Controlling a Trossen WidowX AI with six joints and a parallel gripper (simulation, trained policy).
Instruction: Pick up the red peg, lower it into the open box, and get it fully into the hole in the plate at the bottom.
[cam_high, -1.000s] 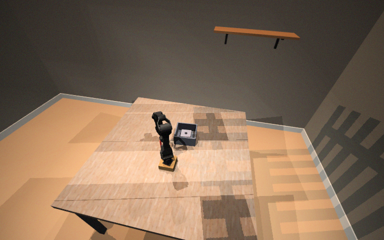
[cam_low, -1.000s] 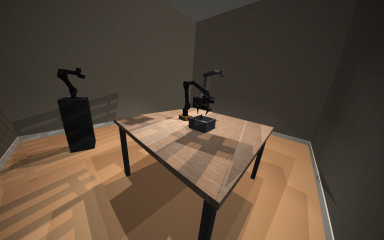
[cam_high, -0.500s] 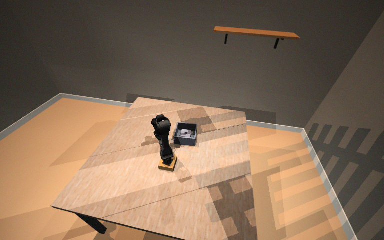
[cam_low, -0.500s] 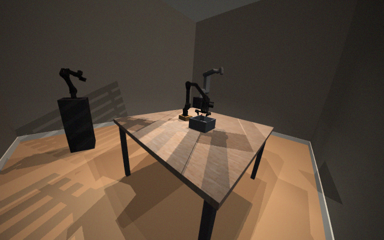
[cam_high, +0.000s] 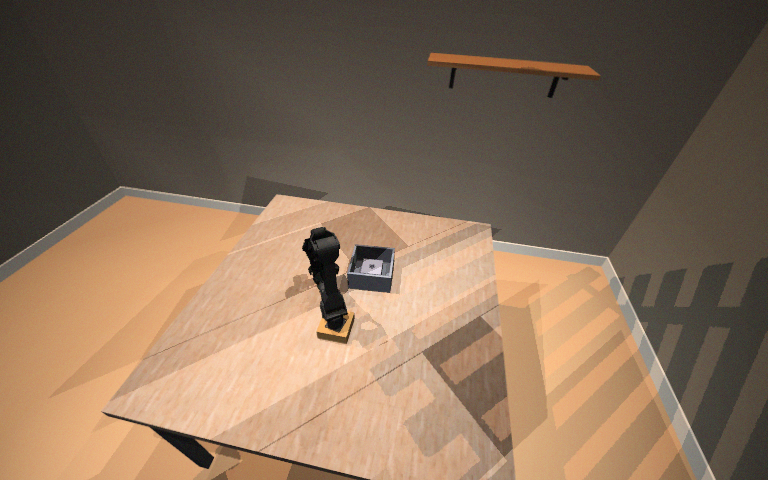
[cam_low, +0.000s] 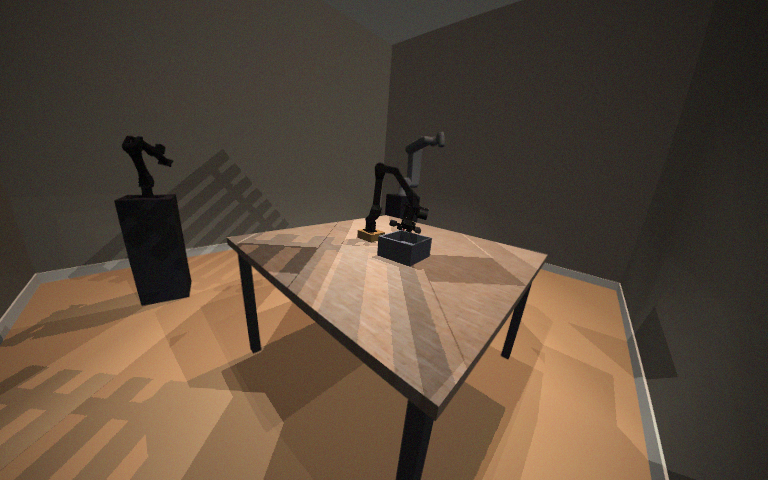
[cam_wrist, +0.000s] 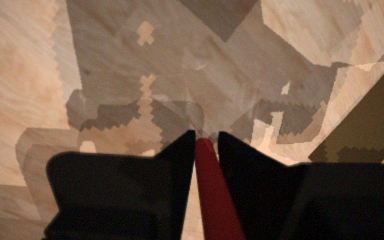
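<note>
Now: the dark box 19 cm ahead of my gripper tip, 14 cm to the right of it and 2 cm above it. From my gripper tip the other things lie so: red peg (1 cm behind, 1 cm to the left, 3 cm above).
</note>
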